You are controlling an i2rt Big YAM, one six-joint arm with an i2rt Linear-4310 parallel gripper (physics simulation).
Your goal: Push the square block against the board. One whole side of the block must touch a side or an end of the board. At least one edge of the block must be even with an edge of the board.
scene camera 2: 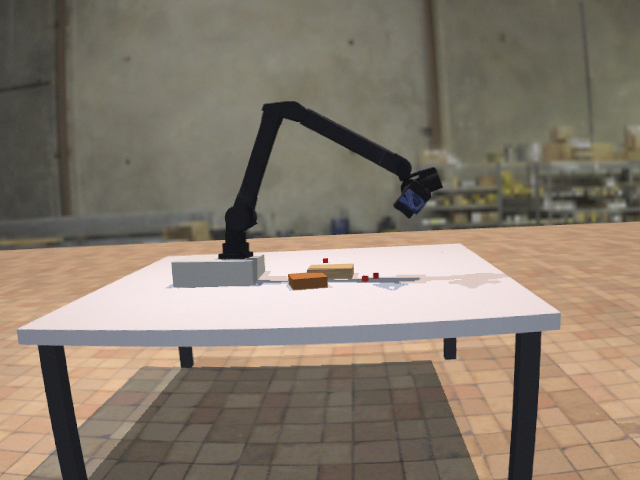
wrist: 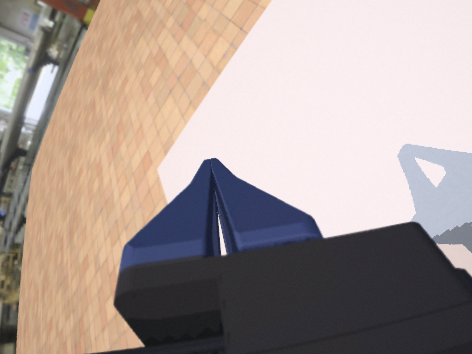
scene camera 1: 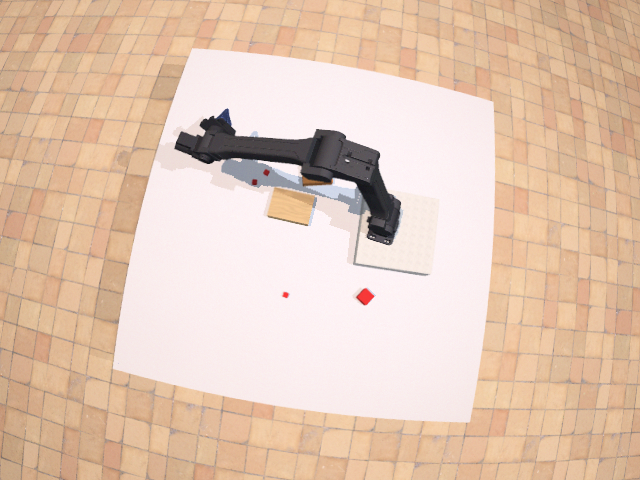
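Pixels of known places: gripper, fingertip midpoint: (scene camera 2: 414, 210) (wrist: 211, 169) (scene camera 1: 226, 109); arm's base, link origin: (scene camera 2: 236, 257) (scene camera 1: 383, 224).
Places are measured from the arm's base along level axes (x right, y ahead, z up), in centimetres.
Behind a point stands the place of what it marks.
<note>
The light wooden board (scene camera 1: 291, 207) @(x -2.7, y 30.6, z -3.9 cm) (scene camera 2: 331, 271) @(x 3.0, y 32.0, z -4.6 cm) lies flat near the table's middle. An orange-brown block (scene camera 1: 316, 181) @(x 8.6, y 25.3, z -3.8 cm) (scene camera 2: 308, 281) @(x 18.1, y 27.9, z -4.8 cm) lies close by, with a gap between them; in scene camera 1 the arm covers most of it, so its full outline is hidden. A larger red block (scene camera 1: 364, 296) @(x -23.9, y -0.8, z -3.1 cm) sits far from the board, turned like a diamond; it does not show in scene camera 2. I cannot tell for sure which is the square block. My gripper (scene camera 1: 226, 110) @(x 17.4, y 58.9, z 14.5 cm) (scene camera 2: 412, 202) @(x 17.4, y 58.9, z 14.5 cm) (wrist: 211, 169) @(x 17.4, y 58.9, z 14.5 cm) is shut and empty, high above the table, away from the board and blocks.
Two small red cubes (scene camera 1: 266, 172) @(x 7.1, y 42.9, z -5.4 cm) (scene camera 1: 254, 181) @(x 2.8, y 45.8, z -5.4 cm) (scene camera 2: 375, 275) @(x 3.6, y 45.7, z -6.0 cm) (scene camera 2: 364, 278) @(x 8.2, y 42.9, z -6.0 cm) lie beyond the board, under the forearm. Another small red cube (scene camera 1: 285, 295) @(x -30.9, y 23.7, z -5.4 cm) (scene camera 2: 325, 260) @(x -30.0, y 23.9, z -6.1 cm) lies apart. My arm stands on a pale base (scene camera 1: 413, 253) @(x -6.1, y -12.4, z -0.1 cm) (scene camera 2: 211, 273) @(x 13.0, y -3.9, z -3.0 cm) on the white table (scene camera 1: 206, 330) @(x -50.6, y 45.6, z -7.0 cm) (scene camera 2: 206, 315) @(x 50.7, y 9.2, z -7.0 cm).
</note>
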